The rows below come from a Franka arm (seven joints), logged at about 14 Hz.
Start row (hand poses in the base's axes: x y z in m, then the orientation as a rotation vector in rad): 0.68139 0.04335 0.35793 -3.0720 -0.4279 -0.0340
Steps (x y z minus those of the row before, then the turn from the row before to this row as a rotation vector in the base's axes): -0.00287 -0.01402 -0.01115 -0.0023 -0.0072 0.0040; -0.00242 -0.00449 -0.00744 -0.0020 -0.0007 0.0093; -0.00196 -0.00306 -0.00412 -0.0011 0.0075 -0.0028; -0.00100 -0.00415 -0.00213 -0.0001 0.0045 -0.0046; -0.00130 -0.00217 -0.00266 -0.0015 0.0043 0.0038; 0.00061 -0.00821 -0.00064 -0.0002 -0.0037 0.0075; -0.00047 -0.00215 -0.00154 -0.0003 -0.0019 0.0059; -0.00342 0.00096 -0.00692 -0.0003 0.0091 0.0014; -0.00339 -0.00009 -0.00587 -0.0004 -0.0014 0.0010; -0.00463 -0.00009 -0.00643 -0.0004 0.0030 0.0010; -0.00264 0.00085 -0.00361 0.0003 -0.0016 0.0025; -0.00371 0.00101 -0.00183 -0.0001 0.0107 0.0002; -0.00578 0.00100 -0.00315 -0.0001 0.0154 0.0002
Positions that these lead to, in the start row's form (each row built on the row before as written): 0.67852 0.02933 0.34678 -3.0742 -0.4347 -0.0445; 0.67610 0.02484 0.33934 -3.0741 -0.4493 -0.0449; 0.67414 0.02178 0.33522 -3.0749 -0.4448 -0.0332; 0.67314 0.01763 0.33309 -3.0755 -0.4375 -0.0264; 0.67184 0.01546 0.33043 -3.0756 -0.4434 -0.0194; 0.67245 0.00725 0.32979 -3.0745 -0.4551 -0.0249; 0.67198 0.00510 0.32825 -3.0736 -0.4643 -0.0276; 0.66856 0.00606 0.32133 -3.0723 -0.4661 -0.0135; 0.66517 0.00597 0.31546 -3.0726 -0.4678 -0.0155; 0.66054 0.00588 0.30903 -3.0723 -0.4693 -0.0108; 0.65790 0.00673 0.30542 -3.0716 -0.4732 -0.0133; 0.65419 0.00774 0.30359 -3.0701 -0.4730 0.0032; 0.64841 0.00874 0.30044 -3.0678 -0.4725 0.0268
